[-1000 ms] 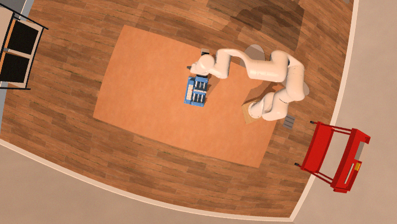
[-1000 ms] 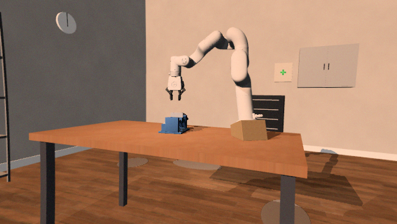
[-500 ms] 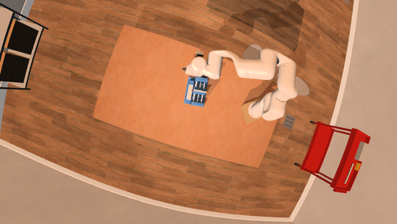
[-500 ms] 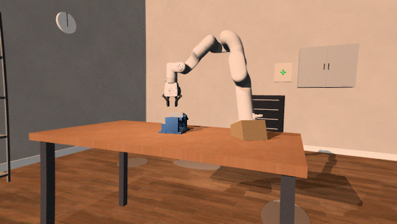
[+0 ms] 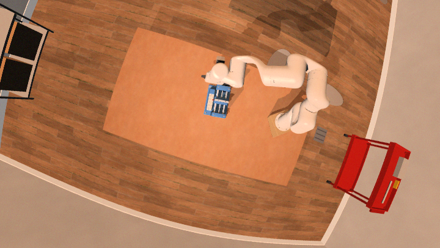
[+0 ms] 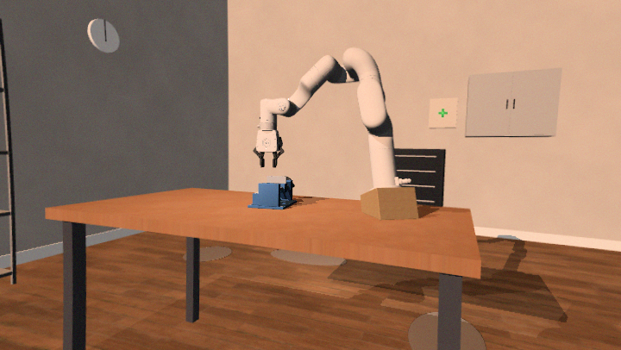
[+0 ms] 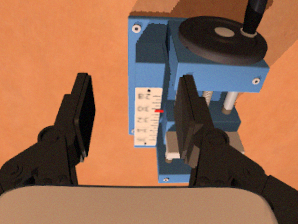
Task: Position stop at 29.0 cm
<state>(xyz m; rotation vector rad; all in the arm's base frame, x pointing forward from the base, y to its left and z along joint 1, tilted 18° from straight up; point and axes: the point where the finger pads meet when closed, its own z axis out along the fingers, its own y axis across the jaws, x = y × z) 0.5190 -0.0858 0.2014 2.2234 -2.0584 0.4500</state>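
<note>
Right now the black crank handle is 100 mm below my hand, 100 mm behind it and 40 mm to the right of it. Also, from my hand: stop block (100 mm to the left, 80 mm below, 70 mm behind); then black handwheel (100 mm below, 100 mm behind, 20 mm to the right).
</note>
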